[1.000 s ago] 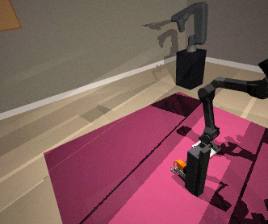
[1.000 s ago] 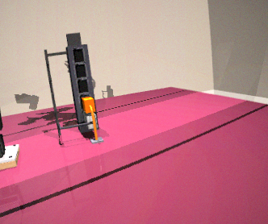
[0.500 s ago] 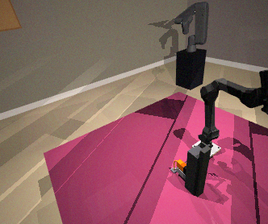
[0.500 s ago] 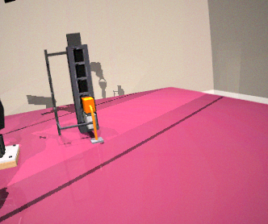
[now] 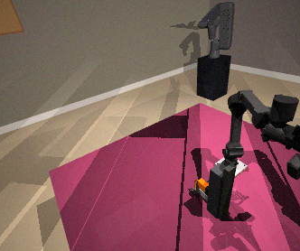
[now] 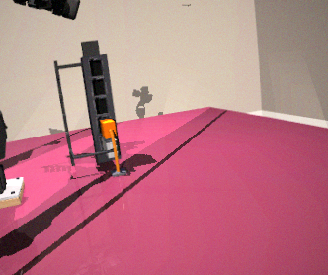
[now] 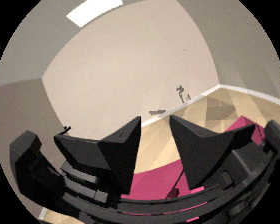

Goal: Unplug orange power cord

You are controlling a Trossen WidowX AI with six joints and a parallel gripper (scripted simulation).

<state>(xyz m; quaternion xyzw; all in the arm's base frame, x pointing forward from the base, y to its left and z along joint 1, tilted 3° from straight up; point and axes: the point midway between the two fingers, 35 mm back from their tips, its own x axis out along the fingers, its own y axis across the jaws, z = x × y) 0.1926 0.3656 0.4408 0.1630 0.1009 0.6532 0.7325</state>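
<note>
My gripper tip is now 6 cm short of the orange plug, 36 cm to the left of it and 34 cm above it. Also, from my gripper tip: thin black frame 3 cm behind, 29 cm to the right, 32 cm below; then black power strip 6 cm ahead, 28 cm to the right, 32 cm below.
</note>
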